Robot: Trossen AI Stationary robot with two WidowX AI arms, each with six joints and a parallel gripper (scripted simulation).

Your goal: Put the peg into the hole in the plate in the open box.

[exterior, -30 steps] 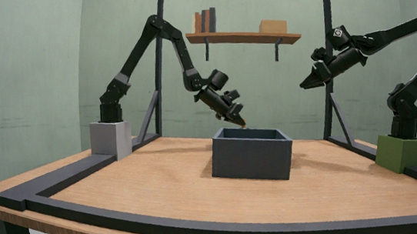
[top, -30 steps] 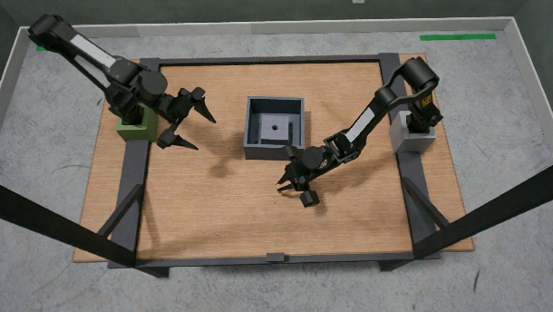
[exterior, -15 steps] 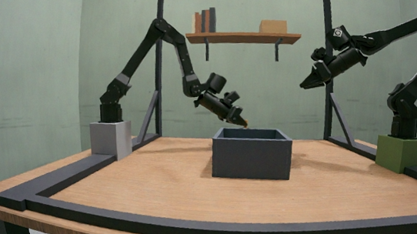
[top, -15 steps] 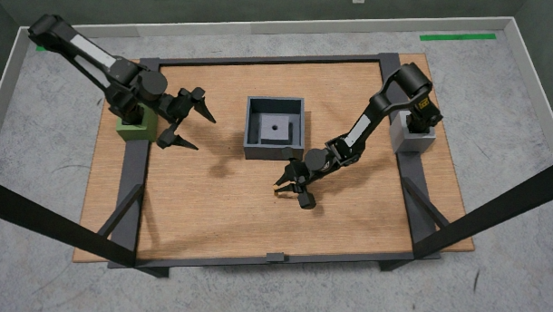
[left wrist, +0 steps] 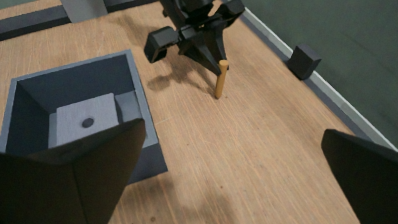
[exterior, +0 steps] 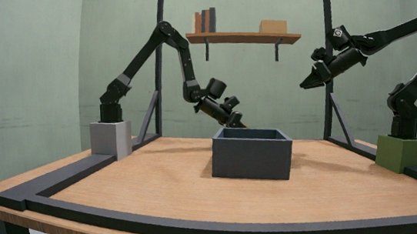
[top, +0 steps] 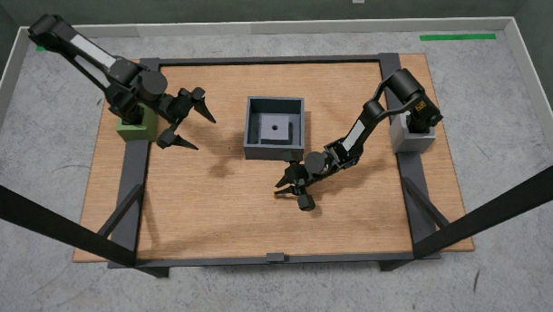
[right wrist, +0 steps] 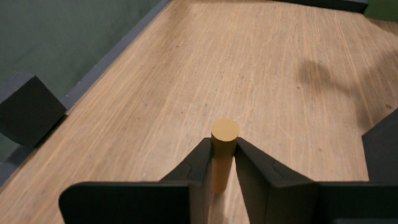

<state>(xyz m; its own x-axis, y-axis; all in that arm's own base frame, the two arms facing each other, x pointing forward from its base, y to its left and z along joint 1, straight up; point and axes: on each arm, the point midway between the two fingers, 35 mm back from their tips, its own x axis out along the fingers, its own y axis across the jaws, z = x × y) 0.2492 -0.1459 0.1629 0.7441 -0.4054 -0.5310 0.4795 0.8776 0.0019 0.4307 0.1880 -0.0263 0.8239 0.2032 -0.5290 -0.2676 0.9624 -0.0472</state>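
My right hand is 22 cm short of the grey plate, 4 cm to the right of it and 5 cm above it. The rest, counted from my right hand: peg: 1 cm behind, 2 cm to the left, 4 cm below; box: 22 cm ahead, 4 cm to the left, 6 cm below.
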